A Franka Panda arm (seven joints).
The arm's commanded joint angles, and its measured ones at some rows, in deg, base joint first. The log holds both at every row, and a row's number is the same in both.
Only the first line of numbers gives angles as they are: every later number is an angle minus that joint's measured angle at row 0.
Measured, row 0: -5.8, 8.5, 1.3, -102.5, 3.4, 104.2, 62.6
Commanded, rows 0 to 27: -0.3, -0.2, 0.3, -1.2, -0.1, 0.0, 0.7; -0.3, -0.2, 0.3, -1.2, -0.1, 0.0, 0.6; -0.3, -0.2, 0.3, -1.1, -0.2, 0.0, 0.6; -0.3, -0.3, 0.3, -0.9, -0.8, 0.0, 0.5; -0.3, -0.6, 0.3, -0.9, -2.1, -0.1, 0.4; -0.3, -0.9, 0.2, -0.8, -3.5, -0.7, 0.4; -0.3, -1.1, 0.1, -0.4, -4.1, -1.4, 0.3; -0.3, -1.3, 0.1, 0.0, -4.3, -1.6, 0.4; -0.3, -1.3, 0.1, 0.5, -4.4, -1.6, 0.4; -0.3, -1.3, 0.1, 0.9, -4.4, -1.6, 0.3; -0.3, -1.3, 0.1, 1.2, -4.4, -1.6, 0.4; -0.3, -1.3, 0.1, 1.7, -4.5, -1.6, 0.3; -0.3, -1.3, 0.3, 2.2, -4.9, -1.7, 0.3; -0.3, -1.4, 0.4, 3.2, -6.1, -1.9, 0.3; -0.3, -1.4, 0.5, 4.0, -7.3, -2.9, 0.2; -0.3, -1.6, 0.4, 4.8, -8.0, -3.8, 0.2; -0.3, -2.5, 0.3, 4.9, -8.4, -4.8, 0.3; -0.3, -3.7, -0.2, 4.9, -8.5, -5.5, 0.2; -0.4, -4.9, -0.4, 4.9, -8.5, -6.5, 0.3; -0.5, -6.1, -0.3, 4.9, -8.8, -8.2, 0.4; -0.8, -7.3, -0.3, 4.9, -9.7, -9.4, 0.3; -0.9, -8.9, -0.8, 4.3, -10.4, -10.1, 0.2; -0.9, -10.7, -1.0, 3.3, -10.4, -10.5, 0.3; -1.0, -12.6, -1.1, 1.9, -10.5, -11.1, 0.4; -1.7, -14.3, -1.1, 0.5, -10.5, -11.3, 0.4; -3.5, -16.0, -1.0, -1.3, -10.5, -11.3, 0.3; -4.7, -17.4, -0.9, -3.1, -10.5, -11.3, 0.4; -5.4, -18.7, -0.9, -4.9, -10.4, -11.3, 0.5
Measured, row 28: -2.5, -13.1, -1.3, 2.0, -9.7, -11.5, 0.0
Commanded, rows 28 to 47: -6.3, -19.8, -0.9, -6.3, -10.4, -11.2, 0.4; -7.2, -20.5, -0.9, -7.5, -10.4, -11.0, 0.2; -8.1, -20.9, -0.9, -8.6, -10.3, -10.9, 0.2; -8.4, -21.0, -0.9, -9.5, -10.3, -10.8, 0.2; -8.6, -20.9, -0.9, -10.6, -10.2, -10.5, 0.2; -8.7, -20.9, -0.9, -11.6, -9.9, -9.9, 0.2; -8.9, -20.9, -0.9, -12.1, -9.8, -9.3, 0.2; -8.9, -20.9, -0.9, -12.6, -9.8, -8.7, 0.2; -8.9, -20.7, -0.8, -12.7, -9.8, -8.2, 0.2; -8.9, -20.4, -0.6, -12.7, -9.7, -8.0, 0.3; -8.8, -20.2, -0.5, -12.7, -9.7, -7.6, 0.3; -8.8, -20.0, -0.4, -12.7, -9.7, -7.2, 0.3; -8.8, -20.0, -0.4, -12.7, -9.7, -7.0, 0.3; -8.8, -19.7, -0.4, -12.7, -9.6, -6.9, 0.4; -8.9, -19.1, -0.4, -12.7, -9.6, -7.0, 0.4; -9.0, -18.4, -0.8, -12.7, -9.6, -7.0, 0.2; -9.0, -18.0, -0.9, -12.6, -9.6, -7.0, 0.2; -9.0, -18.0, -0.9, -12.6, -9.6, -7.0, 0.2; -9.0, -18.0, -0.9, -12.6, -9.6, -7.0, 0.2; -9.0, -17.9, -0.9, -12.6, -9.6, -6.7, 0.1
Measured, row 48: -8.4, -17.8, -1.3, -12.3, -9.7, -8.0, 0.0
